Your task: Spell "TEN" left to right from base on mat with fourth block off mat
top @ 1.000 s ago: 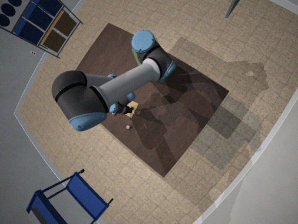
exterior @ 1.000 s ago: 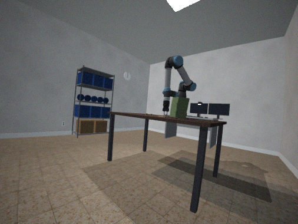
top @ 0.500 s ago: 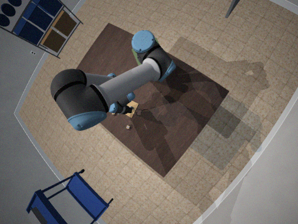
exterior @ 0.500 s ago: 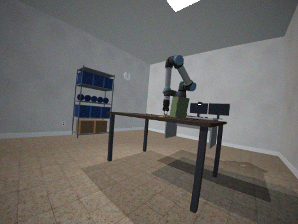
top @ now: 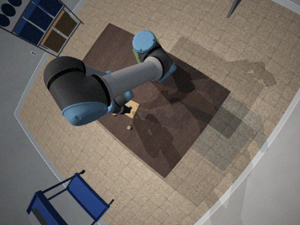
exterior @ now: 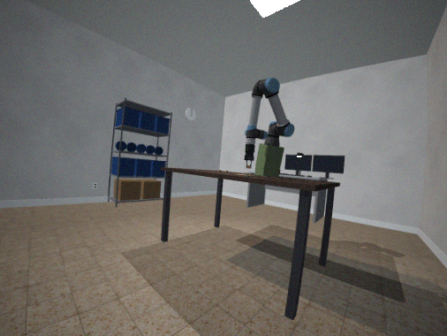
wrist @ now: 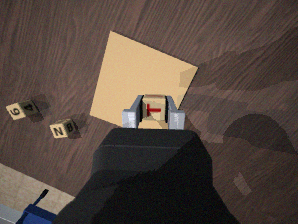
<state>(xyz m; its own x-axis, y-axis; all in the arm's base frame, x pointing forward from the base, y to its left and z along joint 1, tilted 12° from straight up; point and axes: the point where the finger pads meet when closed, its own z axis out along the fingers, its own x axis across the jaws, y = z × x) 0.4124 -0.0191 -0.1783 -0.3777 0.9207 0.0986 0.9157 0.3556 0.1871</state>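
The tan mat lies 70 mm below my hand, 20 mm to the right of it and 10 mm ahead of it. Round my hand: N block (130 mm to the right, 120 mm ahead, 60 mm below).
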